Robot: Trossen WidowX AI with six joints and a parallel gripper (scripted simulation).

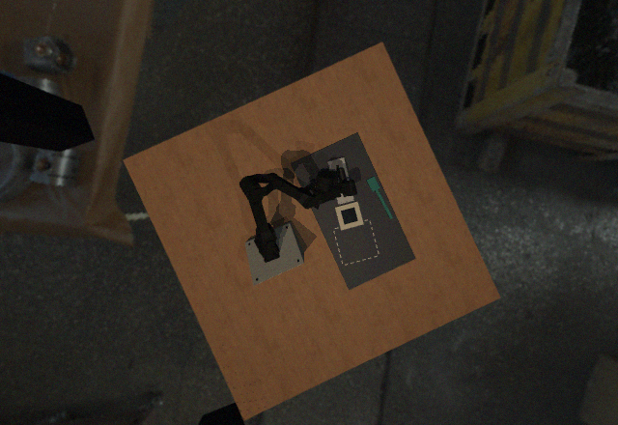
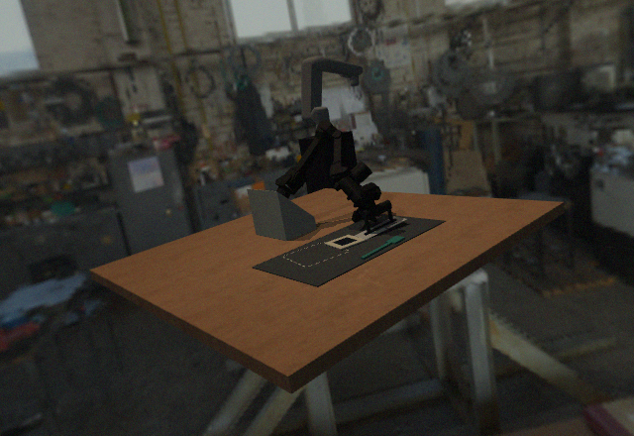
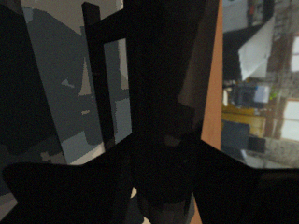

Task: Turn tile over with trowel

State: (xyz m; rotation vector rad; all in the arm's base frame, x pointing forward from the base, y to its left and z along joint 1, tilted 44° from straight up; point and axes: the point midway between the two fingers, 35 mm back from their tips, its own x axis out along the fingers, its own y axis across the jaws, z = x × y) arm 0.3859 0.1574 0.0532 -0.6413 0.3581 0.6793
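The tile lies 40 mm behind my gripper tip, 130 mm to the right of it and 50 mm below it. From my gripper tip the other things lie so: green flat tool 120 mm ahead, 90 mm to the right, 50 mm below; then trowel 30 mm behind, 10 mm below.
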